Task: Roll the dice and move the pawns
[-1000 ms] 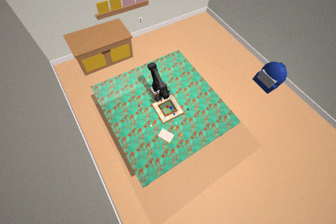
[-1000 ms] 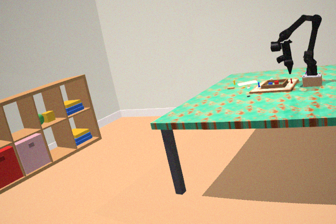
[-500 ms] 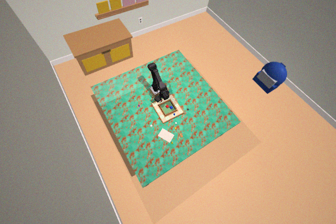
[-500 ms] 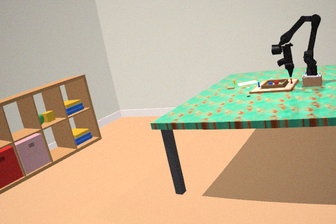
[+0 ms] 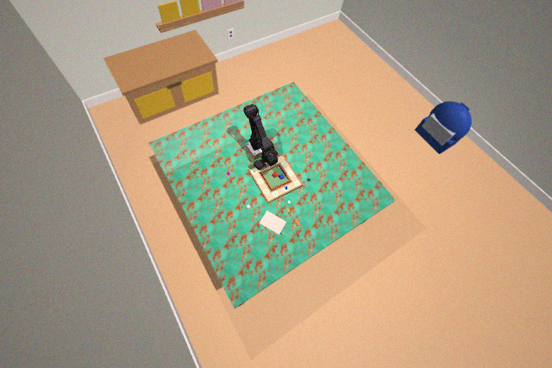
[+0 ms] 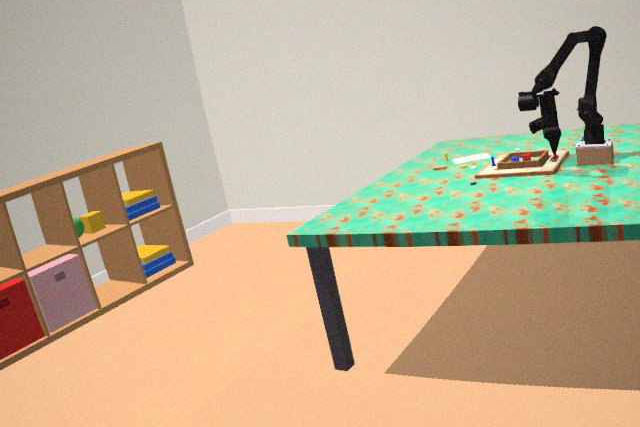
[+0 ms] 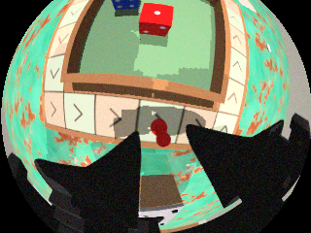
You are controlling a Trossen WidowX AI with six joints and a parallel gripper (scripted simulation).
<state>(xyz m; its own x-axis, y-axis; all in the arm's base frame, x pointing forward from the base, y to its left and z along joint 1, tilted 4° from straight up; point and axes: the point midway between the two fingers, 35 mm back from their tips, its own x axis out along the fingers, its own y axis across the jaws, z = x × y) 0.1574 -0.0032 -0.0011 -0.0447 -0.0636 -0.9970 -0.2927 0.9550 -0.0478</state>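
My gripper tip is now 1 cm above the red pawn. Round my gripper tip: orange disc (37 cm ahead, 3 cm below, 1 cm to the right); then tray (11 cm ahead, 3 cm to the left, 3 cm below); then blue pawn (22 cm ahead, 6 cm to the left, 1 cm below).
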